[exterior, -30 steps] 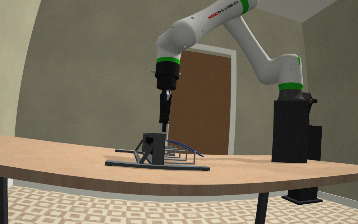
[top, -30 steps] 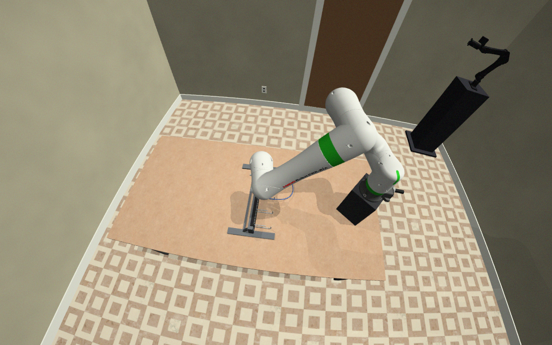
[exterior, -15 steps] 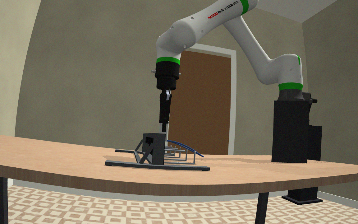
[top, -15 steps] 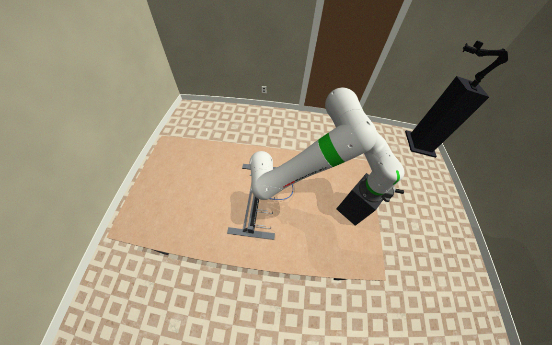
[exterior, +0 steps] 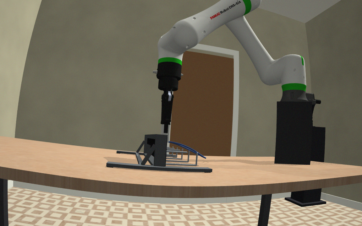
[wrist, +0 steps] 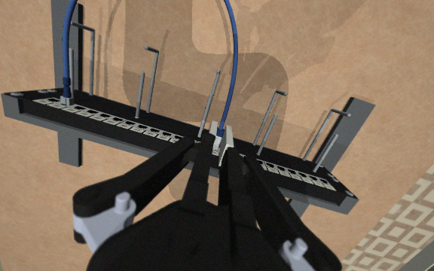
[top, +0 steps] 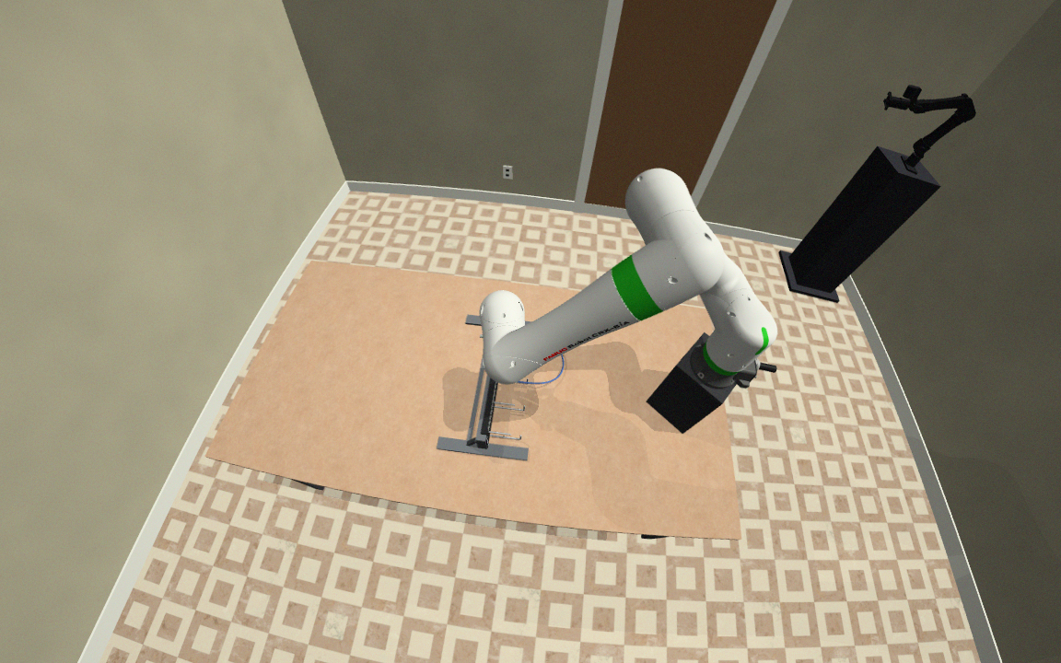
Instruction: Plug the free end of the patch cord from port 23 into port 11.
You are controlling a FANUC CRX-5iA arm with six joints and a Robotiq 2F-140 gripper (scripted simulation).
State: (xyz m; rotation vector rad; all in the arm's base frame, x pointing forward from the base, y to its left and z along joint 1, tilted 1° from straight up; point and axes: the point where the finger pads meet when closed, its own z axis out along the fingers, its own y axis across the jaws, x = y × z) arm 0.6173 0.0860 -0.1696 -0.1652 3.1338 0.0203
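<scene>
Right now the plug is 1 cm ahead of my hand and 3 cm below it.
</scene>
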